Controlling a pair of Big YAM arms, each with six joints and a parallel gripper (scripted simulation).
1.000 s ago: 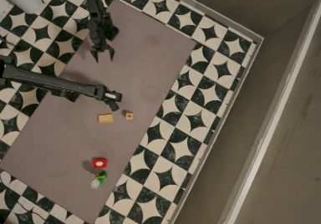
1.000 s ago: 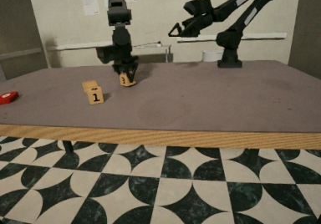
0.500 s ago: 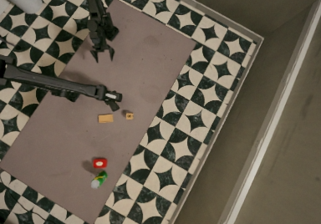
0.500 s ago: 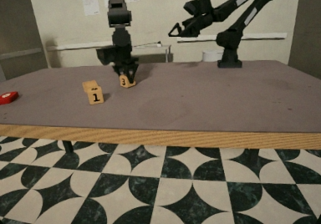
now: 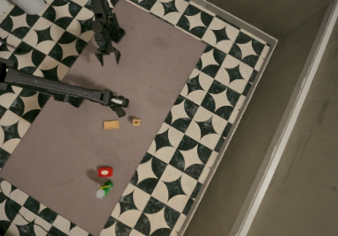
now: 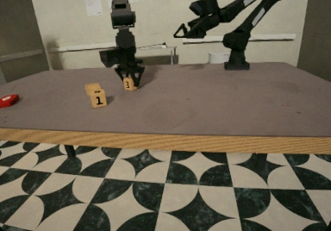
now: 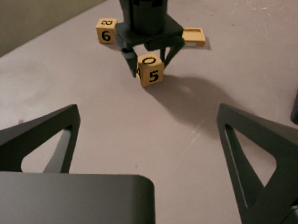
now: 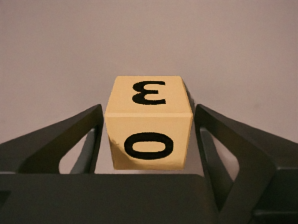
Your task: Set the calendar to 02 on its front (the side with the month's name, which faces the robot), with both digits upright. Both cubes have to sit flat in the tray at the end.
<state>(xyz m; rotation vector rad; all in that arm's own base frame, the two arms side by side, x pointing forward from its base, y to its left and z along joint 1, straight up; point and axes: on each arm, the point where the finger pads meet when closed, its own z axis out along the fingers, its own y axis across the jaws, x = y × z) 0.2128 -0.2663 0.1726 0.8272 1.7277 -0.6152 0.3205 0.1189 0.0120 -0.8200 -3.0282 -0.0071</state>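
The cube lies right at my right hand. From my right hand the other things lie so: wooden tray (17 cm to the right, 1 cm below, 1 cm ahead); then red block (46 cm to the right, 13 cm ahead, 1 cm below); then white bottle (54 cm to the right, 20 cm ahead, 4 cm above).
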